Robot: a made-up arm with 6 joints.
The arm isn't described. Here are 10 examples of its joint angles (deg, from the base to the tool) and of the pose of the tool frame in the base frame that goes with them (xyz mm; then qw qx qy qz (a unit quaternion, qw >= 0)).
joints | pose
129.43 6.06 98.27 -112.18 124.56 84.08 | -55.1 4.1 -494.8 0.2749 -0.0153 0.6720 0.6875
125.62 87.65 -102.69 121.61 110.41 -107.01 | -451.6 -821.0 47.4 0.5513 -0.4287 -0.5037 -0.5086
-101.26 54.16 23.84 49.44 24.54 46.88 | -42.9 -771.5 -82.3 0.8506 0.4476 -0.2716 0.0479
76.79 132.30 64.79 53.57 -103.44 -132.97 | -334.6 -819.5 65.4 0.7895 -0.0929 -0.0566 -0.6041
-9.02 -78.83 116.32 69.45 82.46 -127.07 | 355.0 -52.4 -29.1 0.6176 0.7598 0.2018 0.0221
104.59 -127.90 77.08 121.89 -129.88 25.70 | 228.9 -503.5 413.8 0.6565 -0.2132 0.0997 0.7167
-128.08 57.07 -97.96 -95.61 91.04 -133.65 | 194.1 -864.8 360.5 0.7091 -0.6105 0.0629 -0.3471
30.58 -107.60 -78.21 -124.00 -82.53 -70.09 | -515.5 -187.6 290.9 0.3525 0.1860 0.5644 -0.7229
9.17 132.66 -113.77 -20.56 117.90 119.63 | -455.2 -761.7 -104.1 0.5048 0.6253 -0.2377 -0.5456
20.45 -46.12 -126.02 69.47 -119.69 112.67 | 150.4 -173.1 -10.9 0.2150 -0.6807 0.5922 0.3738
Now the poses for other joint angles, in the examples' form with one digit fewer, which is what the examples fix.
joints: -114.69 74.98 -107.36 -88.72 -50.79 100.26
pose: -376 -358 -116 0.374 -0.701 -0.597 0.110
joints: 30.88 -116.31 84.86 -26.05 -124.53 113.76
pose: -234 -802 291 0.367 0.422 0.637 -0.531
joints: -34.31 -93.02 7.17 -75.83 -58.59 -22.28
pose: 534 -160 427 0.229 0.197 -0.754 0.583
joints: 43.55 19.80 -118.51 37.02 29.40 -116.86
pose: -702 -642 476 0.417 -0.362 0.368 -0.748
